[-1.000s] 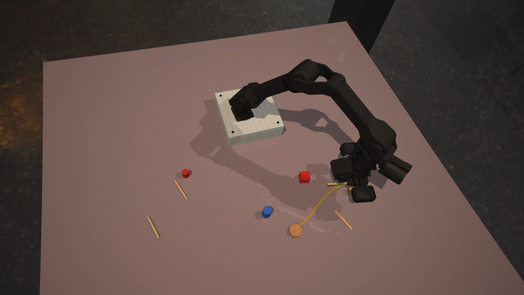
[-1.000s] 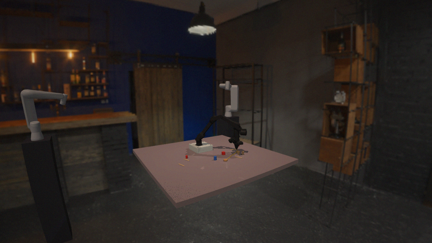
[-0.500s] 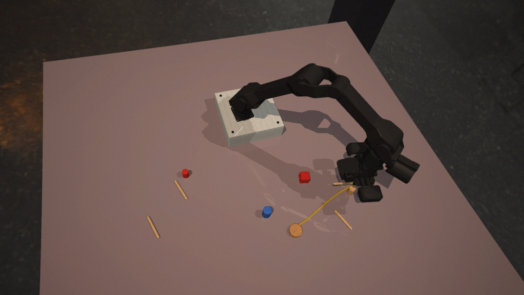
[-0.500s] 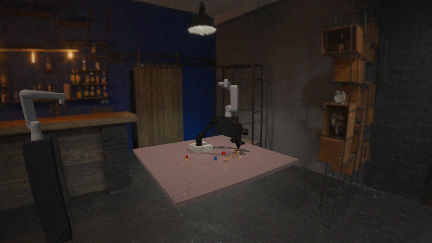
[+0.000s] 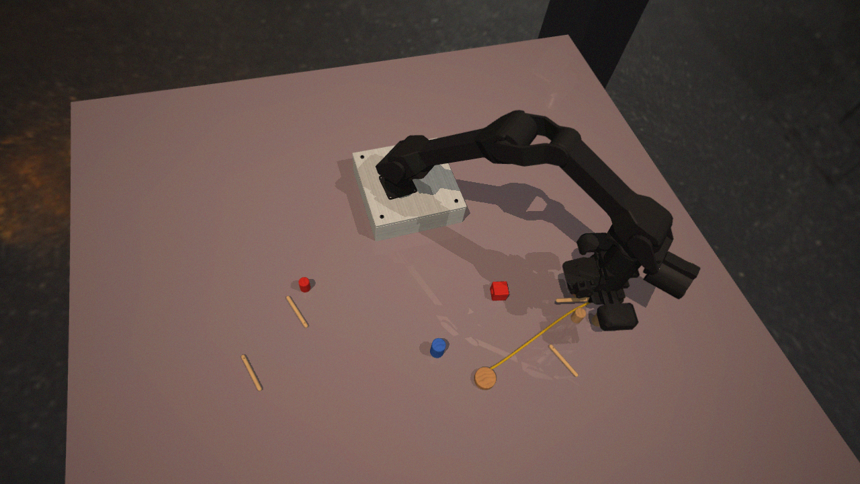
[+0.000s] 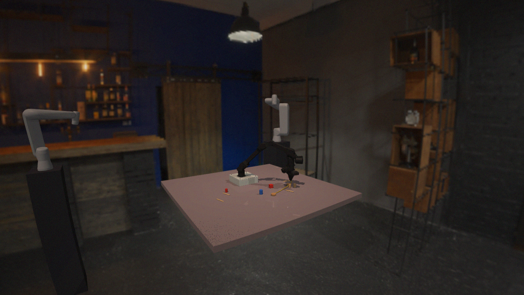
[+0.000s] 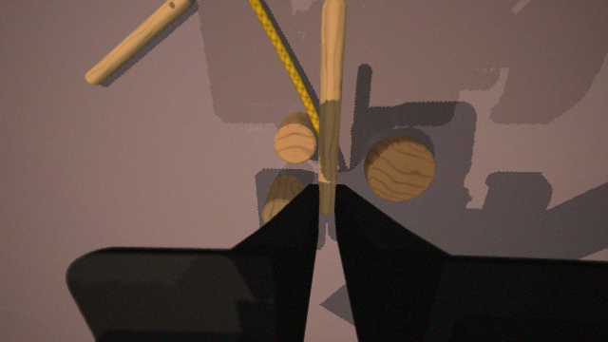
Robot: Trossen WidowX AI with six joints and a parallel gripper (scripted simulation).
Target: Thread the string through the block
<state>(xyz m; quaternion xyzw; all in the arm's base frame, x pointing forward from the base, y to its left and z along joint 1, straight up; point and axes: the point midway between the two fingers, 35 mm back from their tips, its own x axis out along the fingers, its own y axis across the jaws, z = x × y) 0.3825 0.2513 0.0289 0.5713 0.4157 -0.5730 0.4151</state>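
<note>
The red cube is 140 mm to the right of my gripper tip, 100 mm behind it and 40 mm below it. Also, from my gripper tip: red cylinder (500 mm to the right, 250 mm behind, 40 mm below); then blue cylinder (310 mm to the right, 40 mm below, 30 mm behind).
</note>
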